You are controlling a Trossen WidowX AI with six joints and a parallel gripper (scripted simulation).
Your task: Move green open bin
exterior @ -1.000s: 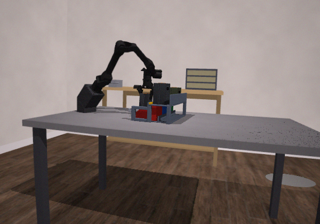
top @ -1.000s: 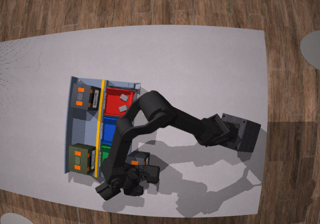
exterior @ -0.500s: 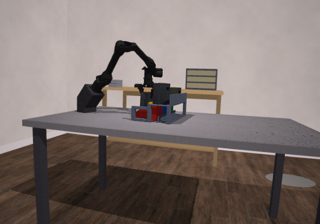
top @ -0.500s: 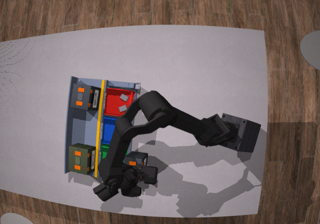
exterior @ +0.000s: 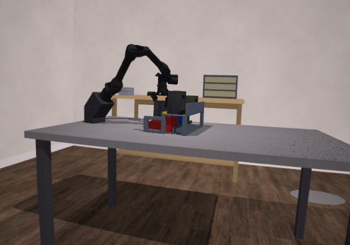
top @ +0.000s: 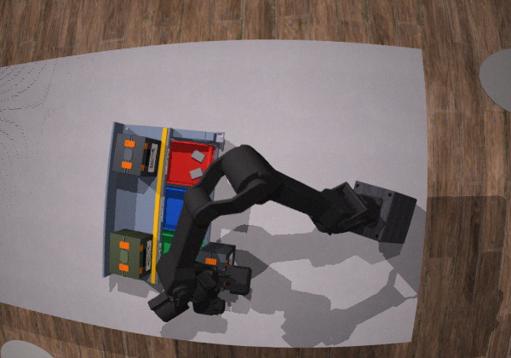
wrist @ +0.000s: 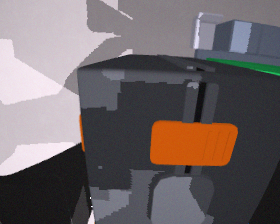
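Now: the dark box 6 cm below my hand. The rest, counted from my hand: blue bin 13 cm ahead, 11 cm to the right, 10 cm below; yellow rail 16 cm ahead, 11 cm to the right, 4 cm below; green open bin 12 cm ahead, 10 cm below.
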